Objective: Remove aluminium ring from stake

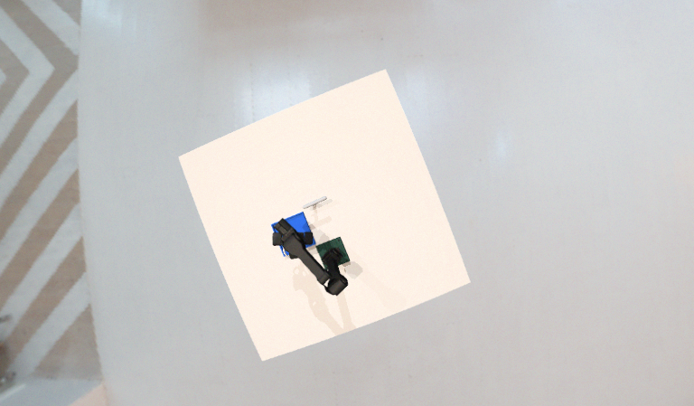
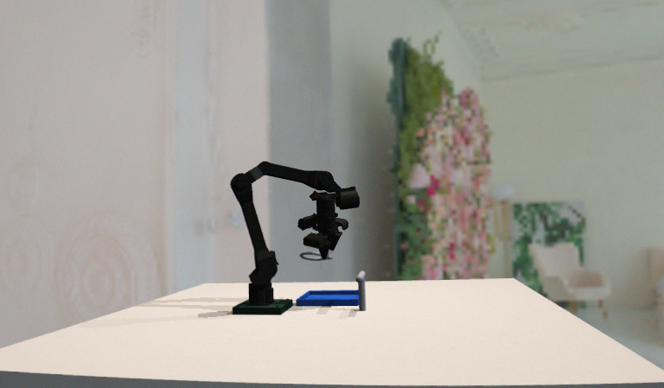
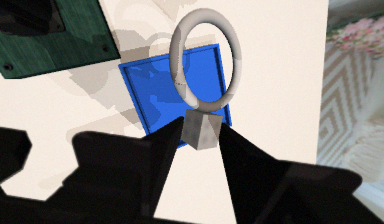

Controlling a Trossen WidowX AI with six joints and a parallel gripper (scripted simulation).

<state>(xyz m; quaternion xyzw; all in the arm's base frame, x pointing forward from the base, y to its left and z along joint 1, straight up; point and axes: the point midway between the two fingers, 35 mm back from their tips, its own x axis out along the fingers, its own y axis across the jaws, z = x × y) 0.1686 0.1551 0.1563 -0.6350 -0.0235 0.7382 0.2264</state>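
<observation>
My gripper tip is now 40 mm past the aluminium ring and 20 mm to the right of it. Also, from my gripper tip: blue tray: 10 mm ahead, 20 mm to the left, 140 mm below.
</observation>
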